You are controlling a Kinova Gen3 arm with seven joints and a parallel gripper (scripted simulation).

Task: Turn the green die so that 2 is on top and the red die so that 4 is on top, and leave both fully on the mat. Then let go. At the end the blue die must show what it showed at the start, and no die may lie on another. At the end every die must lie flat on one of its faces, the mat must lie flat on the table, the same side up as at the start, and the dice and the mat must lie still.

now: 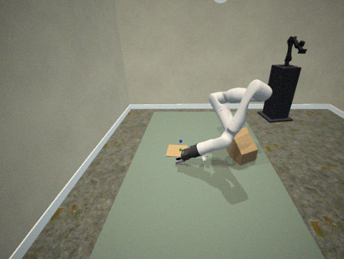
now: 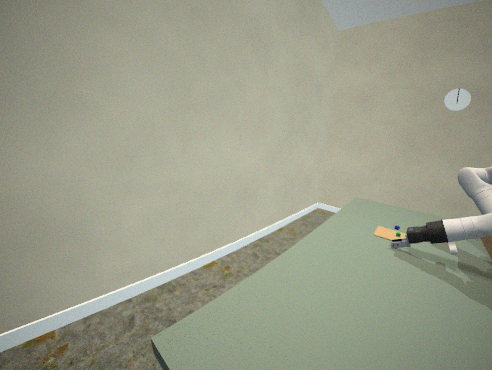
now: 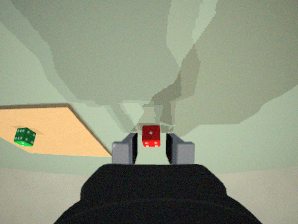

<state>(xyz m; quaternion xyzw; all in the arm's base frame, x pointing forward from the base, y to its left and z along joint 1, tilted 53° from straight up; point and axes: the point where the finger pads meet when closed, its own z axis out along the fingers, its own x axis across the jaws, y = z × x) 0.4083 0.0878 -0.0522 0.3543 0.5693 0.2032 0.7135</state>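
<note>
Now: hand 10 mm above the red die. Round my hand: tan mat (10 mm behind, 130 mm to the right, 20 mm below); then blue die (50 mm behind, 250 mm to the right, 10 mm below); then green die (30 mm behind, 130 mm to the right, 10 mm below).
</note>
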